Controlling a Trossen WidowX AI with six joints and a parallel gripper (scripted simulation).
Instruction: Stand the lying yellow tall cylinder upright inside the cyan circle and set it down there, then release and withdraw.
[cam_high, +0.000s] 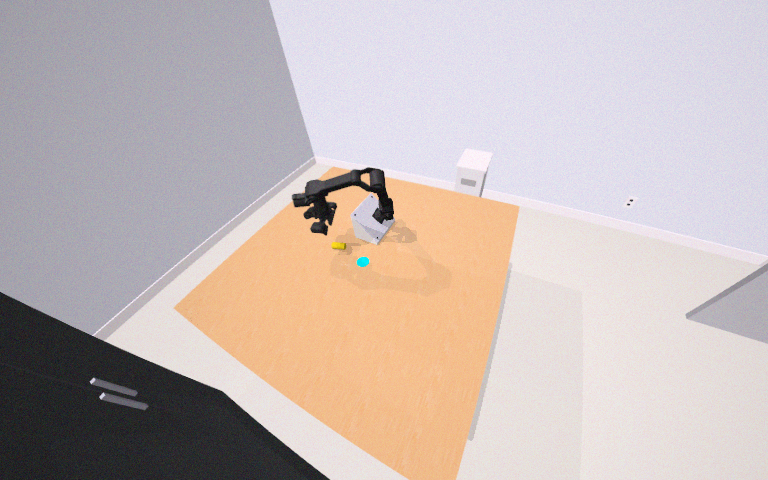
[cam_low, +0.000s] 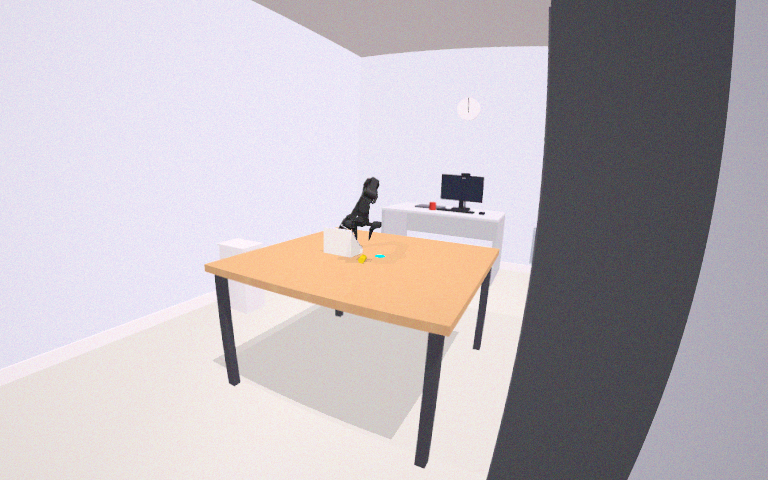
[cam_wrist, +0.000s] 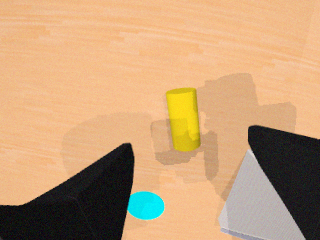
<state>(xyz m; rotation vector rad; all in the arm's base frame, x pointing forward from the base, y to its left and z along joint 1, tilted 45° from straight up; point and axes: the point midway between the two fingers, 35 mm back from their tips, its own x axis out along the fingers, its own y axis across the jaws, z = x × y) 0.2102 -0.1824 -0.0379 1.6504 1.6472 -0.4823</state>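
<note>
The yellow tall cylinder is 10 mm behind my gripper tip, 20 mm to the left of it and 110 mm below it. Also, from my gripper tip: cyan circle: 30 mm ahead, 180 mm to the left, 120 mm below.
</note>
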